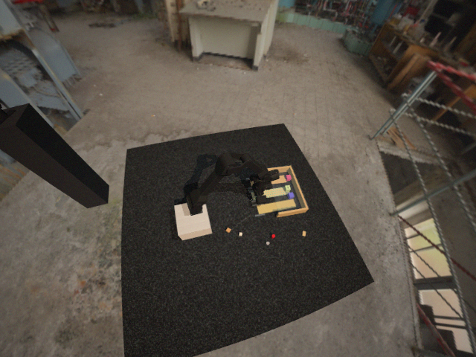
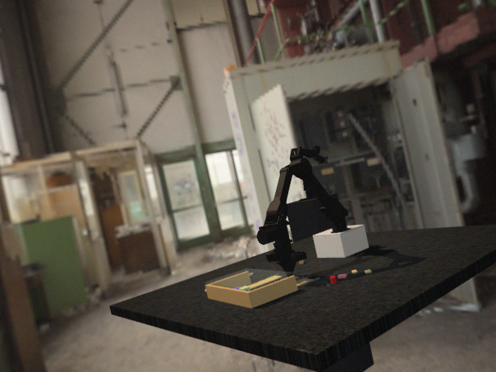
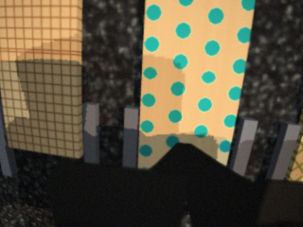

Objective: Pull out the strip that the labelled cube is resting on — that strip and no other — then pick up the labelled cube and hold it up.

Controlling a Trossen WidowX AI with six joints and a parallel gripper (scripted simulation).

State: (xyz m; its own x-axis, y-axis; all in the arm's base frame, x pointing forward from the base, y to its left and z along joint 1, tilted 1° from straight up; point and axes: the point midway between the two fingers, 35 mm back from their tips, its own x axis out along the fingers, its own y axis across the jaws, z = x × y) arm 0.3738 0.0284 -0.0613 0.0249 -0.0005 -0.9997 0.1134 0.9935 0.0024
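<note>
The labelled cube lies 210 mm ahead of my gripper tip, 20 mm to the right of it and 20 mm above it.
</note>
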